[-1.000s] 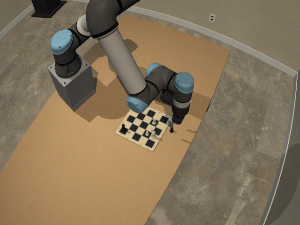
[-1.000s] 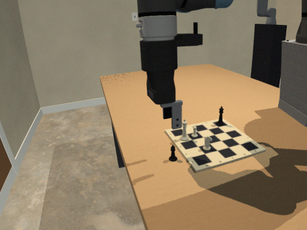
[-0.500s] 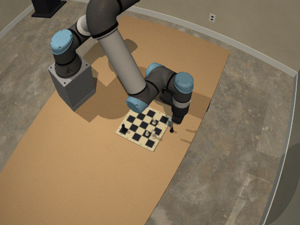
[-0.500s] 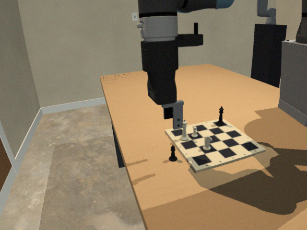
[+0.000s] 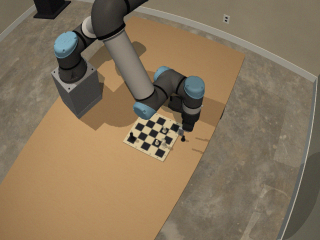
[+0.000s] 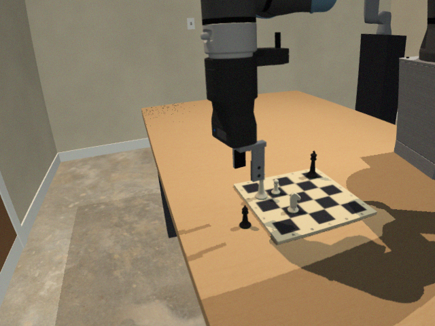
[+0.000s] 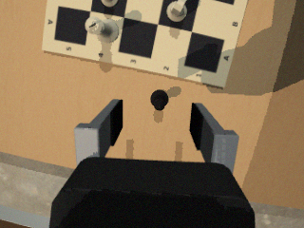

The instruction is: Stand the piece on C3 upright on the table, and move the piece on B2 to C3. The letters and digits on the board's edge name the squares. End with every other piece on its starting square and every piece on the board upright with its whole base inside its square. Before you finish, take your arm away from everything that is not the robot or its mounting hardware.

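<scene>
The white knight is 100 mm below my hand, 90 mm behind it and 20 mm to the left of it. The rest, counted from my hand: black pawn: 100 mm below, 10 mm ahead; white pawn: 100 mm below, 100 mm behind, 60 mm to the right; white king: 80 mm below, 70 mm behind, 60 mm to the right.
</scene>
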